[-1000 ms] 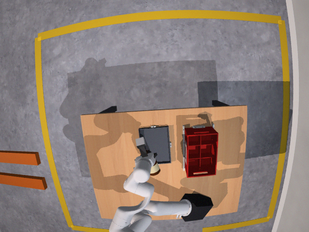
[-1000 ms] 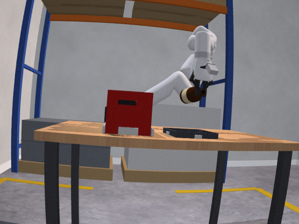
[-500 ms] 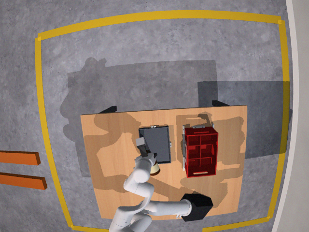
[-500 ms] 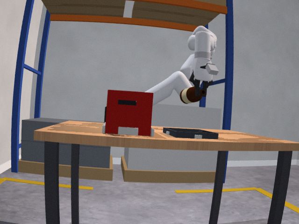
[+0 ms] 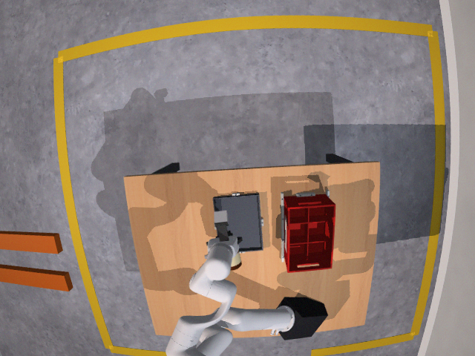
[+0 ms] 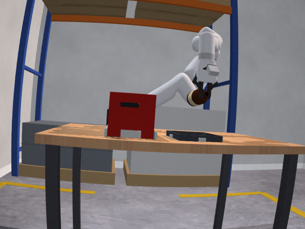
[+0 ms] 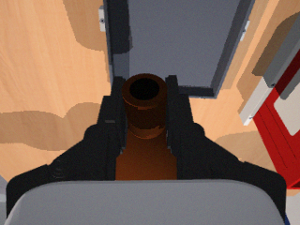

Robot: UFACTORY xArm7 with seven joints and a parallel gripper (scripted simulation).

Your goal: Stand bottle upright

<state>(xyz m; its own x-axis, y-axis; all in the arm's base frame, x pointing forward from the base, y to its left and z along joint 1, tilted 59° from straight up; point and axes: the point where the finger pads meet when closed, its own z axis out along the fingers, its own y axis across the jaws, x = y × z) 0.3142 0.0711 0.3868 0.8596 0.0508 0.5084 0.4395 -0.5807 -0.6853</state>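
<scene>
Now: hand 50 mm past the brown bottle, 30 mm to the left of it and 10 mm above it. Round my hand: dark grey tray 190 mm below, 40 mm to the right; red crate 320 mm to the right, 120 mm below, 70 mm ahead.
</scene>
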